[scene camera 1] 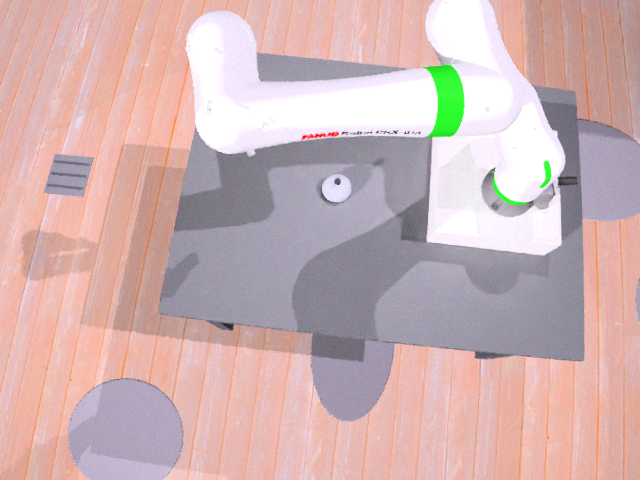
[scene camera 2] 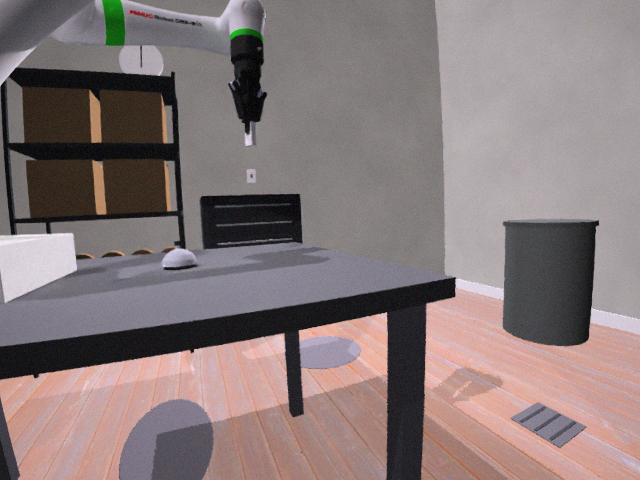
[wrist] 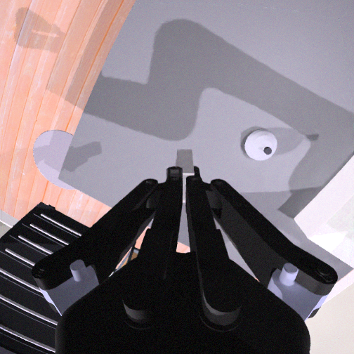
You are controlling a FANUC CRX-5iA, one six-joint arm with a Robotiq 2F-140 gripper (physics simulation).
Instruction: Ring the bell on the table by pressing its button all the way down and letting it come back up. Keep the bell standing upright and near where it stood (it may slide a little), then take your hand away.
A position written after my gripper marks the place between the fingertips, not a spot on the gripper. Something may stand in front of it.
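Note:
There is a bell [wrist: 257, 140] that I can see. I also see my own gripper [scene camera 2: 250, 145], and the wrist view [wrist: 184, 160] shows that same gripper too.

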